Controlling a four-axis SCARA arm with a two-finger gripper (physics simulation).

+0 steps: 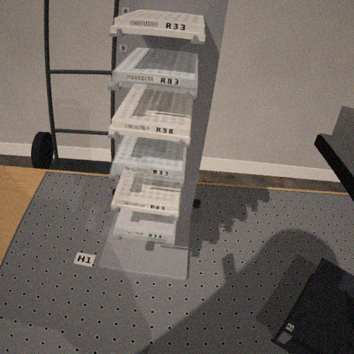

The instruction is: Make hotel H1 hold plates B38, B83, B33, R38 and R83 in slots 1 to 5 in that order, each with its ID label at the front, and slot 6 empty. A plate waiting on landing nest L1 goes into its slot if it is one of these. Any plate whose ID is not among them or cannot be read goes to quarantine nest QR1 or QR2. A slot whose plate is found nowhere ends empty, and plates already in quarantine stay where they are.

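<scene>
Hotel H1 (204, 100) stands upright, with its H1 tag (84, 259) on the deck at its front left. From the top down it holds plate R33 (165, 22) in slot 6, R83 (162, 75) in slot 5, R38 (150, 120) in slot 4, B33 (145, 162) in slot 3, what looks like B83 (142, 200) in slot 2 and a plate (140, 231) in slot 1. The lowest label is blurred; its last digit is unclear. All labels face front. Part of my gripper (337, 161) shows at the right edge, away from the plates; it is open and empty. Nests L1, QR1 and QR2 do not show.
A black device (322, 310) with a small tag (290, 327), perhaps A1, stands at the lower right on the perforated deck (55, 295). A dark hand truck (80, 72) stands behind the hotel, before the wall (280, 75). A wooden surface (17, 195) lies at the left.
</scene>
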